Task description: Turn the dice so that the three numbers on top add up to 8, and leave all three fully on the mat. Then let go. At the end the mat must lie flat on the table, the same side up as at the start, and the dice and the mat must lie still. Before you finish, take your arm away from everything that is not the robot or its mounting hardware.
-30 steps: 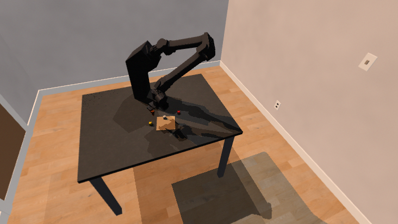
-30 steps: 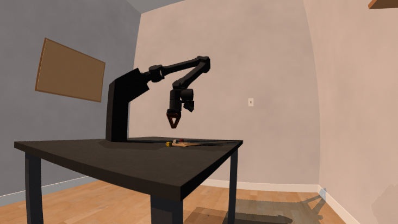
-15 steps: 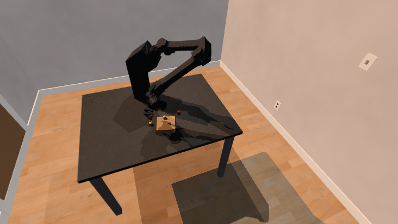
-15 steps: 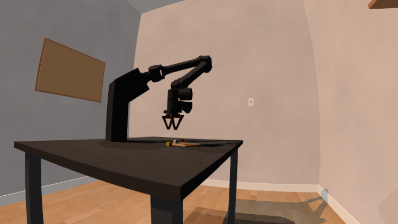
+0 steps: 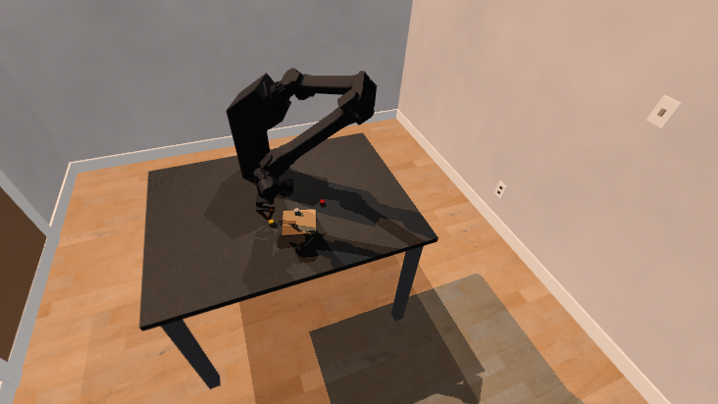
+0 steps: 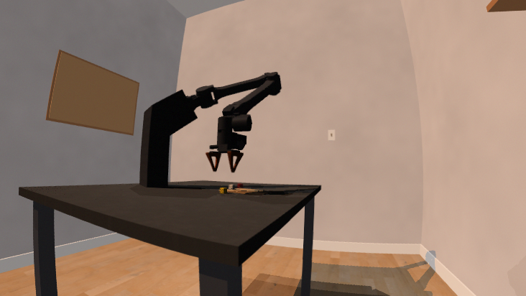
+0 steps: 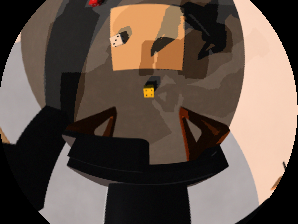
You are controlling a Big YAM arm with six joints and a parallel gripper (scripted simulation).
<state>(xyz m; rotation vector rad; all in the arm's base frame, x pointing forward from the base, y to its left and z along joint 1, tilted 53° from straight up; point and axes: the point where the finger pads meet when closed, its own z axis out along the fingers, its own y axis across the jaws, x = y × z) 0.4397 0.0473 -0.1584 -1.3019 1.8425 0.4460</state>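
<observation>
Right now my hand is 8 cm above the yellow die. Round my hand: tan mat: 1 cm ahead, 11 cm to the left, 9 cm below; then red die: 7 cm behind, 23 cm to the left, 8 cm below; then white die: 4 cm behind, 11 cm to the left, 7 cm below.
</observation>
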